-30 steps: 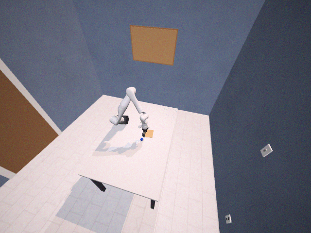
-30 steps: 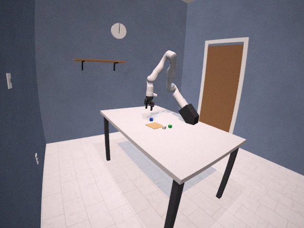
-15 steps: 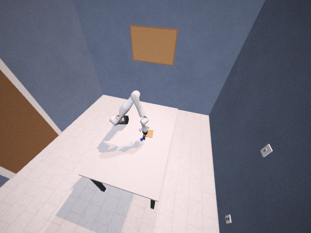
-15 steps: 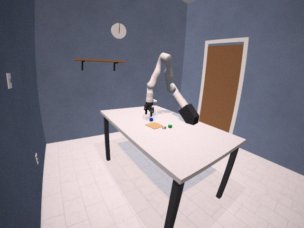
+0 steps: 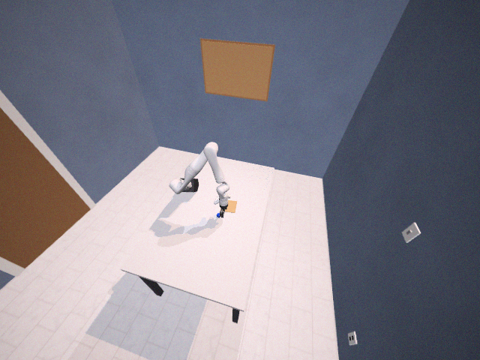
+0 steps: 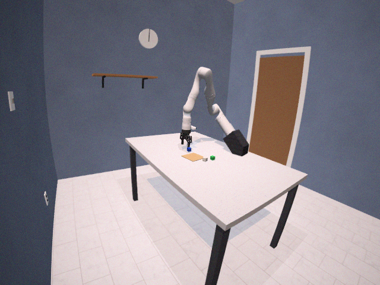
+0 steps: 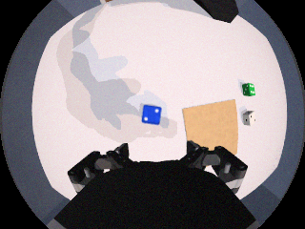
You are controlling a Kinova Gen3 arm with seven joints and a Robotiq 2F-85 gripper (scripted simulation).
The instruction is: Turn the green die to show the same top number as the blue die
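My gripper is now 13 cm to the right of the tan mat, 6 cm above it and 2 cm short of it. Also, from my hand: white die (24 cm to the left, 5 cm below); green die (25 cm to the left, 7 cm behind, 5 cm below); blue die (5 cm below, 5 cm behind).
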